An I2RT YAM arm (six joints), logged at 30 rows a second.
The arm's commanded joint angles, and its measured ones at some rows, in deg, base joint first. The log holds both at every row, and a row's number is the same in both.
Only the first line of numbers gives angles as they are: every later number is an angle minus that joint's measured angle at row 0.
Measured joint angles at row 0:
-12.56, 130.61, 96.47, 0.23, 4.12, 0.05
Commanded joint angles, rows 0 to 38:
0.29, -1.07, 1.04, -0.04, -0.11, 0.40
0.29, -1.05, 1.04, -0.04, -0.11, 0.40
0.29, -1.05, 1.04, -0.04, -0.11, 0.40
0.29, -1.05, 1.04, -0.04, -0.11, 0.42
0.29, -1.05, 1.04, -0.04, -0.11, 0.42
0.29, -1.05, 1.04, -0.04, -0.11, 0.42
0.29, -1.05, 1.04, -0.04, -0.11, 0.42
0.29, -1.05, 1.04, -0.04, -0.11, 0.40
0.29, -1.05, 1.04, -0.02, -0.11, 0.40
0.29, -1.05, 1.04, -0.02, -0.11, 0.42
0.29, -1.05, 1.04, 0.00, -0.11, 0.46
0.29, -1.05, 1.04, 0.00, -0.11, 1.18
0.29, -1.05, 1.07, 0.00, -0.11, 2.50
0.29, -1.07, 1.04, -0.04, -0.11, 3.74
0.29, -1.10, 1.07, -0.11, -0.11, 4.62
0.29, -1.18, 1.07, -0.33, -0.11, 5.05
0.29, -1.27, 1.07, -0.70, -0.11, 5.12
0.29, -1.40, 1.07, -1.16, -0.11, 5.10
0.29, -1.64, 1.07, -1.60, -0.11, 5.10
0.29, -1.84, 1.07, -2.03, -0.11, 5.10
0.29, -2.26, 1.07, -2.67, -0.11, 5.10
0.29, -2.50, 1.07, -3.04, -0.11, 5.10
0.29, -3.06, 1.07, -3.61, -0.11, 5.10
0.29, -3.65, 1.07, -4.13, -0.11, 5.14
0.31, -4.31, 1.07, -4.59, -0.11, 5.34
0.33, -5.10, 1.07, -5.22, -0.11, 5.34
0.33, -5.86, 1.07, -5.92, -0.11, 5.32
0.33, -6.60, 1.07, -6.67, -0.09, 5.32
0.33, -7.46, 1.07, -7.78, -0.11, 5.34
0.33, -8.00, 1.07, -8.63, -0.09, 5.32
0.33, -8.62, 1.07, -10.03, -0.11, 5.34
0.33, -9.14, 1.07, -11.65, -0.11, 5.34
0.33, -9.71, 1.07, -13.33, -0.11, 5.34
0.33, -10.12, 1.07, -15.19, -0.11, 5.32
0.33, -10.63, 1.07, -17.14, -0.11, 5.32
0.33, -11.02, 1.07, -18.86, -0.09, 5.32
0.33, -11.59, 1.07, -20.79, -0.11, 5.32
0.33, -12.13, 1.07, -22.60, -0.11, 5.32
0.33, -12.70, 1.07, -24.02, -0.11, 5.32
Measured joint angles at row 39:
0.03, -10.89, 0.06, -21.75, 0.02, 4.55
